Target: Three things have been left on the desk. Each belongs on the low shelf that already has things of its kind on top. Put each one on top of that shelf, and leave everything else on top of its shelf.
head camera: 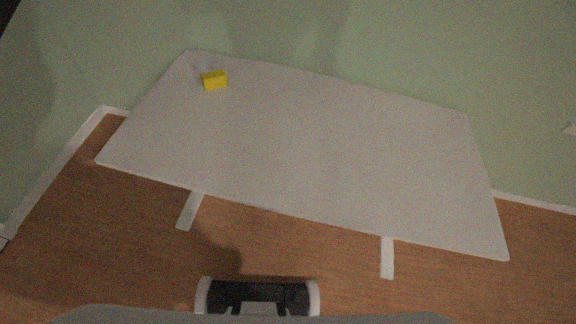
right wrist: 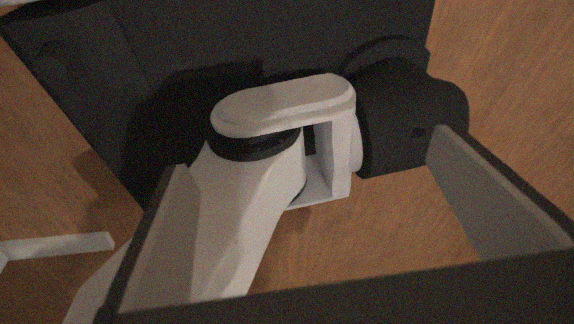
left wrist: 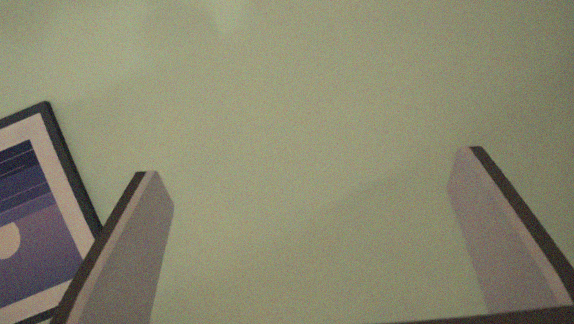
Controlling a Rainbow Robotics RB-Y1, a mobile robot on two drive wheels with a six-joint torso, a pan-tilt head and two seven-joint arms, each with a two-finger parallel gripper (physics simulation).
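Pixels of known places: left gripper, fingertip midpoint: point(left wrist: 305, 178); right gripper, fingertip midpoint: point(right wrist: 311, 161); robot's base, origin of the base link: point(head camera: 258, 301).
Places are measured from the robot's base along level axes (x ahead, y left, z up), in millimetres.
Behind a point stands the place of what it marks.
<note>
A yellow block point(head camera: 214, 80) @[x 782, y 254, z 766 mm] lies on the white desk point(head camera: 310, 150) @[x 474, y -158, z 721 mm], near the desk's back left corner in the head camera view. The other two things of the task and the low shelves do not show in the views. My left gripper point(left wrist: 305, 178) @[x 386, y 209, z 1530 mm] is open, with green wall between its fingers in the left wrist view; it does not show in the head camera view. My right gripper point(right wrist: 311, 161) @[x -261, y -213, z 536 mm] is open, with nothing between its fingers; behind them the robot's own white and black parts and the wooden floor show.
Two desk legs point(head camera: 190, 210) point(head camera: 387, 257) stand on the wooden floor point(head camera: 300, 250) @[x 283, y -232, z 1 mm]. A green wall point(head camera: 400, 45) @[x 948, y -560, z 945 mm] is behind the desk. A framed picture point(left wrist: 40, 240) @[x 957, y -375, z 1545 mm] hangs at the left of the left wrist view. The robot's dark base point(right wrist: 175, 35) @[x -142, y -166, z 169 mm] is at the top of the right wrist view.
</note>
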